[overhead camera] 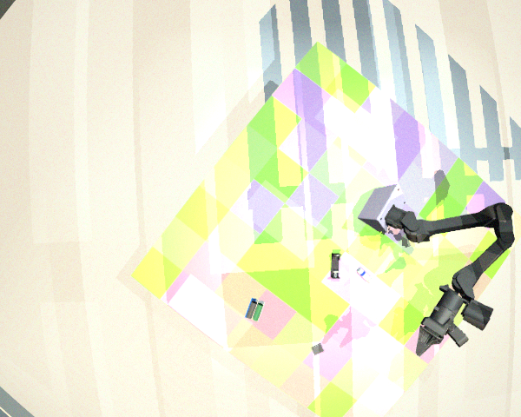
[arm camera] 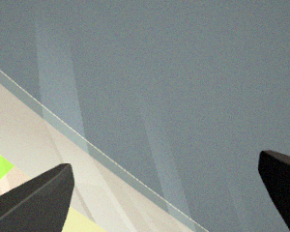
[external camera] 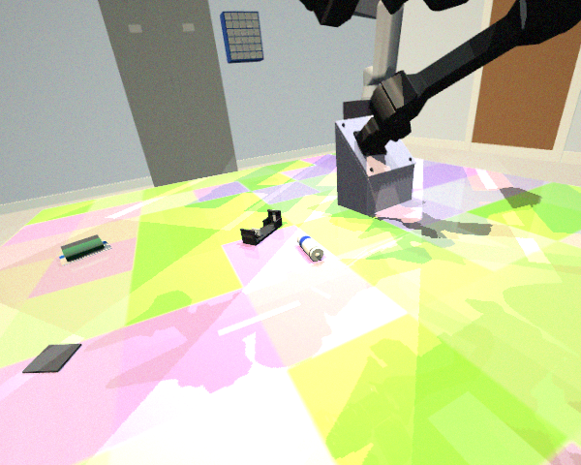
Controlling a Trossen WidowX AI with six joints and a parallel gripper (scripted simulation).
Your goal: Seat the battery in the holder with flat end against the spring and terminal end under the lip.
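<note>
Right now the battery is 10 cm behind my gripper tip, 10 cm to the right of it and 38 cm below it.
</note>
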